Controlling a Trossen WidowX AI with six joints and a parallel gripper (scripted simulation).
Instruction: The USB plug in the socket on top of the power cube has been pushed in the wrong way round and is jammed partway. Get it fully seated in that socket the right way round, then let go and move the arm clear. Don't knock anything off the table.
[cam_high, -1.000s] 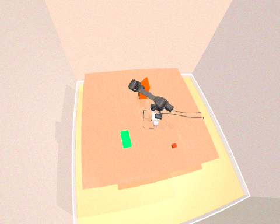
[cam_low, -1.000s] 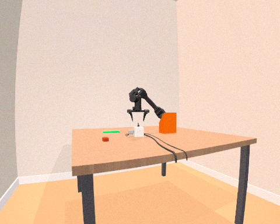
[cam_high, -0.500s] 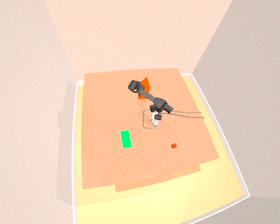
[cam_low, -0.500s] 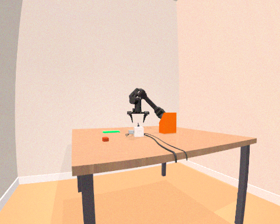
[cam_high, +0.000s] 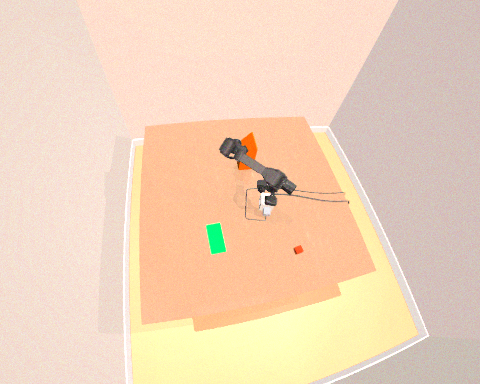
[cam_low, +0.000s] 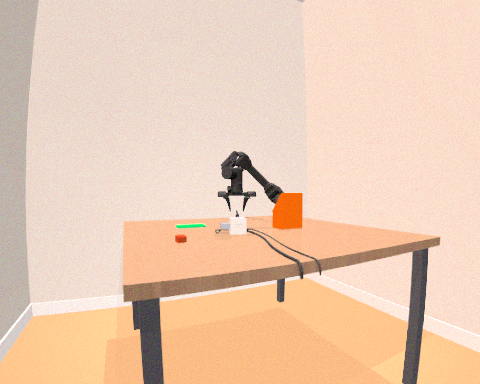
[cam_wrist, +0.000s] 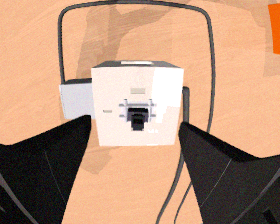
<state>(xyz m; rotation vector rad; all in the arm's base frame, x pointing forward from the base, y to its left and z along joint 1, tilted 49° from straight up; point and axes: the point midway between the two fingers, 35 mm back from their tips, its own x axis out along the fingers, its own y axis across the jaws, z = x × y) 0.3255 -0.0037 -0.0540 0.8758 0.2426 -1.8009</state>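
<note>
The USB socket lies 40 mm below my gripper tip. From my gripper tip the other things lie so: flat green strip 120 mm ahead, 330 mm to the right, 100 mm below; dark USB plug 20 mm below.
</note>
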